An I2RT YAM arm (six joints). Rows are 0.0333 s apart.
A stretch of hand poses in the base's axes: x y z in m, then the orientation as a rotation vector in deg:
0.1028 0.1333 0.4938 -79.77 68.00 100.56
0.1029 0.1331 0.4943 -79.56 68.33 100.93
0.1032 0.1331 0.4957 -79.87 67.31 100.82
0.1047 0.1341 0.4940 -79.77 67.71 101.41
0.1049 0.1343 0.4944 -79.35 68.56 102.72
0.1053 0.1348 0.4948 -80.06 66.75 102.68
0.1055 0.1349 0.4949 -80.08 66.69 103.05
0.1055 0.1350 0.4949 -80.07 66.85 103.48
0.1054 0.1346 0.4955 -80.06 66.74 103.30
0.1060 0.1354 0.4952 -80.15 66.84 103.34
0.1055 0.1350 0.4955 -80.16 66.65 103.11
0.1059 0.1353 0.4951 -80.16 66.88 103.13
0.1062 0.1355 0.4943 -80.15 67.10 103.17
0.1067 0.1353 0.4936 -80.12 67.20 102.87
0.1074 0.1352 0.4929 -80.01 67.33 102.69
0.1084 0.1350 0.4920 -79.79 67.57 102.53
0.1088 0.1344 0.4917 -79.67 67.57 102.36
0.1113 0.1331 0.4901 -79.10 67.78 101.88
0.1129 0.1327 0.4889 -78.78 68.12 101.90
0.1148 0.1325 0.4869 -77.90 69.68 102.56
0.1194 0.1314 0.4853 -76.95 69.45 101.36
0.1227 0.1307 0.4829 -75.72 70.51 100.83
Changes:
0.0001 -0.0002 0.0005 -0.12 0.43 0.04
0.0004 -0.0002 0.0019 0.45 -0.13 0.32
0.0019 0.0008 0.0002 0.24 0.43 0.55
0.0021 0.0010 0.0006 -0.12 1.74 0.95
0.0025 0.0015 0.0010 0.81 0.79 1.63
0.0027 0.0016 0.0011 0.86 1.00 1.87
0.0027 0.0017 0.0011 0.76 1.35 2.10
0.0026 0.0013 0.0017 0.84 1.19 2.00
0.0032 0.0021 0.0014 0.73 1.23 2.07
0.0027 0.0017 0.0017 0.85 1.00 1.97
0.0031 0.0020 0.0013 0.69 1.11 1.94
0.0034 0.0022 0.0005 0.54 1.22 1.93
0.0039 0.0020 -0.0002 0.48 1.07 1.72
0.0046 0.0019 -0.0009 0.43 1.04 1.52
0.0056 0.0017 -0.0018 0.36 1.10 1.25
0.0060 0.0011 -0.0021 0.41 1.02 1.07
0.0085 -0.0002 -0.0037 0.51 0.97 0.40
0.0101 -0.0006 -0.0049 0.42 1.21 0.16
0.0120 -0.0008 -0.0069 -0.24 2.51 -0.21
0.0166 -0.0019 -0.0085 0.30 1.95 -1.49
0.0199 -0.0026 -0.0109 0.09 2.41 -2.72

